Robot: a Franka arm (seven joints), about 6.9 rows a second.
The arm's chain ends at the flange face. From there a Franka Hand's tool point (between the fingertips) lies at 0.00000 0.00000 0.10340 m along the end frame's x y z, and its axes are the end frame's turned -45 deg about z.
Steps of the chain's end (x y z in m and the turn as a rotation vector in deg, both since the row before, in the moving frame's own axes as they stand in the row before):
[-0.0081 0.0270 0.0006 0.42 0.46 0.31]
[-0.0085 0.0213 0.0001 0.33 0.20 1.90]
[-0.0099 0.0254 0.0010 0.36 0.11 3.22]
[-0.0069 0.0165 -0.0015 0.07 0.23 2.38]
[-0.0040 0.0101 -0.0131 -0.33 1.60 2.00]
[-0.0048 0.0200 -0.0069 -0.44 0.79 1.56]
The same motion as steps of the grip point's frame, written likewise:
[-0.0237 0.0134 0.0006 -0.03 0.62 0.31]
[-0.0204 0.0089 0.0001 0.09 0.37 1.90]
[-0.0244 0.0107 0.0010 0.18 0.33 3.22]
[-0.0162 0.0070 -0.0015 -0.11 0.21 2.38]
[-0.0084 0.0068 -0.0131 -1.36 0.90 2.00]
[-0.0171 0.0123 -0.0069 -0.87 0.25 1.56]

